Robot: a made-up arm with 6 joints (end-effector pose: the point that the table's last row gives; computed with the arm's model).
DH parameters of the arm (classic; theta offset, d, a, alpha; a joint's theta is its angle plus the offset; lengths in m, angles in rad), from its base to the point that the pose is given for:
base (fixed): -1.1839 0 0.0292 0
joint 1: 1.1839 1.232 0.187 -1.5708
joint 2: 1.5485 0 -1.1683 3.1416
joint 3: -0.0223 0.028 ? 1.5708
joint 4: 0 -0.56 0.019 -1.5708
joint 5: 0 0.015 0.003 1.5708
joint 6: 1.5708 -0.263 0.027 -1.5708
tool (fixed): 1.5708 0.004 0 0
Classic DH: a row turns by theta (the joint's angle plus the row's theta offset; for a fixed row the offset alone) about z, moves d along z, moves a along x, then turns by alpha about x.
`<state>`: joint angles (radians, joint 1 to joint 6).
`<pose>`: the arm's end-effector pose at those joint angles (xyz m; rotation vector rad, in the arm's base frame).
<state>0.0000 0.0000 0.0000 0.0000 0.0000 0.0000</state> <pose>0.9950 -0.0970 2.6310 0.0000 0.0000 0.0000</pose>
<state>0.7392 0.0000 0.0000 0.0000 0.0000 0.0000</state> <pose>0.7853 0.5841 2.6310 0.0000 0.0000 0.7392</pose>
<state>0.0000 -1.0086 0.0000 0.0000 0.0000 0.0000</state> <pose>-0.5609 -0.0970 2.6520 0.0000 -1.0086 0.0000</pose>
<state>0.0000 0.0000 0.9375 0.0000 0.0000 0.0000</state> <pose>0.4728 -0.0970 3.2001 0.0000 -0.9375 0.0000</pose>
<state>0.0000 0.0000 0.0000 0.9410 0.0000 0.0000</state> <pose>0.9950 -0.0943 2.6723 -0.9410 0.0000 0.0000</pose>
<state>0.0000 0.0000 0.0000 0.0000 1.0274 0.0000</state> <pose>0.8671 -0.0970 2.8556 0.0000 -1.0274 0.0000</pose>
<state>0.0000 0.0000 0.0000 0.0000 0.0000 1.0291</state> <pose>0.9950 -0.0805 2.6522 -1.0291 0.0000 0.0000</pose>
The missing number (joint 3, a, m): -0.249
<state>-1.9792 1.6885 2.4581 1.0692 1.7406 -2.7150</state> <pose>-0.4044 -1.4632 1.7495 0.2826 -0.2132 0.1029</pose>
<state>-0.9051 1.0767 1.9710 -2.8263 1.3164 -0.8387</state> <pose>0.9434 -1.3200 2.3243 -1.8779 1.5238 -0.0652</pose>
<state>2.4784 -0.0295 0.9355 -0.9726 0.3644 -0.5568</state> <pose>-0.2275 0.2882 3.2079 -1.9685 -1.2740 -1.8104</pose>
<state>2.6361 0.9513 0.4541 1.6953 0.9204 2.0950</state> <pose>-1.6890 0.7177 1.7904 -0.7570 2.6857 0.3807</pose>
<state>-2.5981 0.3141 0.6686 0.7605 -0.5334 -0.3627</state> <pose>-1.1036 -0.5034 2.7739 0.0213 0.5072 -2.9074</pose>
